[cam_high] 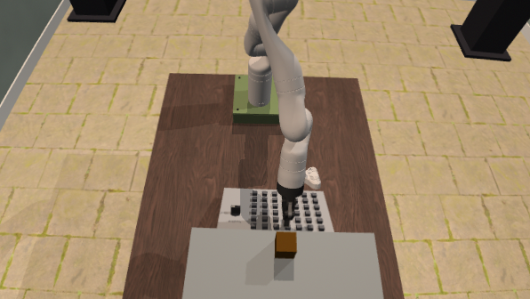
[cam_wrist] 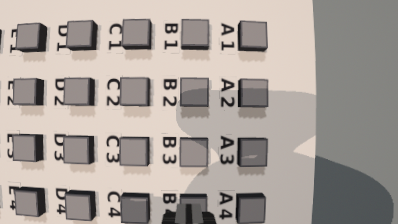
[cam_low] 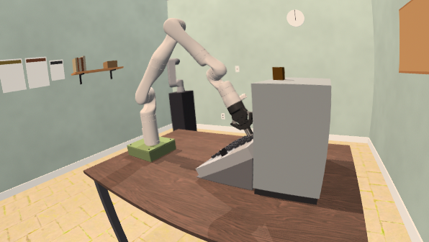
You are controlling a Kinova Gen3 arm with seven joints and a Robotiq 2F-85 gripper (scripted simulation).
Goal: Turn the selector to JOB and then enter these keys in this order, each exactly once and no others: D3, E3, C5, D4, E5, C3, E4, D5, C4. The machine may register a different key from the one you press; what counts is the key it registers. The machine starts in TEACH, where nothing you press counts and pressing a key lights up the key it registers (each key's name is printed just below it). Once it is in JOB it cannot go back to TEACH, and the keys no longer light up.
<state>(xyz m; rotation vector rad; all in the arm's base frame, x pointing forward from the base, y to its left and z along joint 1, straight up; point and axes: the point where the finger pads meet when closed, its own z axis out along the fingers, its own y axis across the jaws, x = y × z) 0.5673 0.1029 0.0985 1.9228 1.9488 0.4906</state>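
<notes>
Now: hand 2 cm past the C4 key, 1 cm to the right of it and 3 cm above it. Round my hand: C5 key: 2 cm behind, 3 cm to the right, 3 cm below; then C3 key: 2 cm behind, 4 cm to the left, 3 cm below; then D4 key: 5 cm behind, 5 cm below.
</notes>
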